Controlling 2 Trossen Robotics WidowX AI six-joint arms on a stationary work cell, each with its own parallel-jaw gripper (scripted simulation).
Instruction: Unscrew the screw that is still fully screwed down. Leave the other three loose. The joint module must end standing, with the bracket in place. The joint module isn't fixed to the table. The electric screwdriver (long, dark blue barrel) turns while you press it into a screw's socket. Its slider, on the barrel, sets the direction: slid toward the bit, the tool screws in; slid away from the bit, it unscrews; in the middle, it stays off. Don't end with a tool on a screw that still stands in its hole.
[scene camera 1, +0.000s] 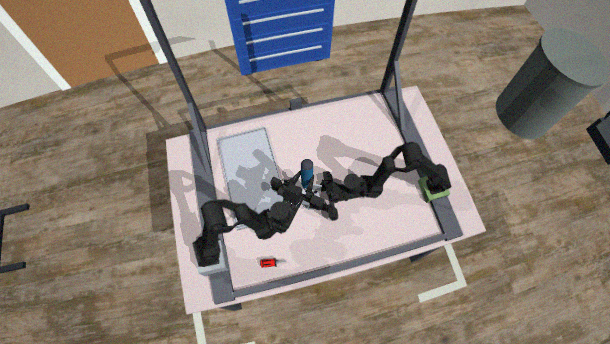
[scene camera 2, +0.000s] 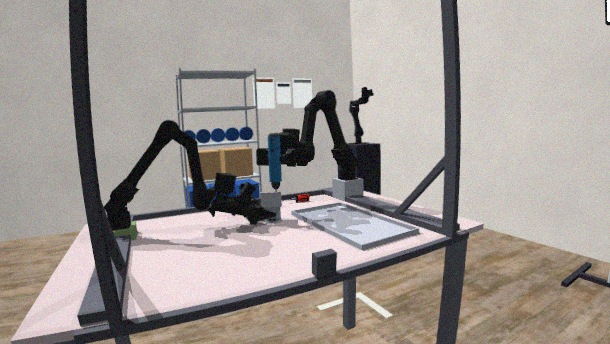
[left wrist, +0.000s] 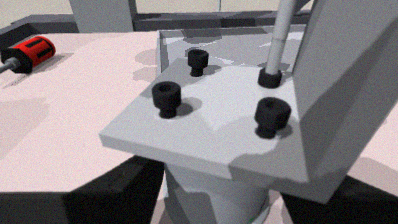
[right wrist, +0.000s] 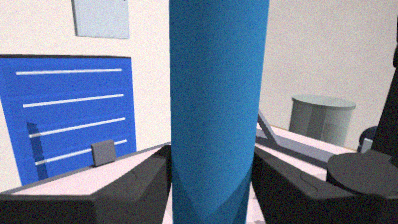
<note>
In view: the left gripper (scene camera 2: 274, 212), the right gripper (scene camera 1: 308, 172), a blue electric screwdriver (right wrist: 216, 62), a shallow grey tray (scene camera 1: 248, 161), an L-shaped bracket (left wrist: 335, 90), a screw (left wrist: 166, 95) and a screw (left wrist: 272, 114).
The shallow grey tray shows as well in scene camera 2 (scene camera 2: 359, 227) and in the left wrist view (left wrist: 246, 46). The left gripper is seen too in scene camera 1 (scene camera 1: 309, 199) and in the left wrist view (left wrist: 217, 148). The right gripper is seen too in scene camera 2 (scene camera 2: 273, 158) and in the right wrist view (right wrist: 210, 153). The right wrist view misses the shallow grey tray: it is out of frame. The right wrist view misses the L-shaped bracket: it is out of frame.
</note>
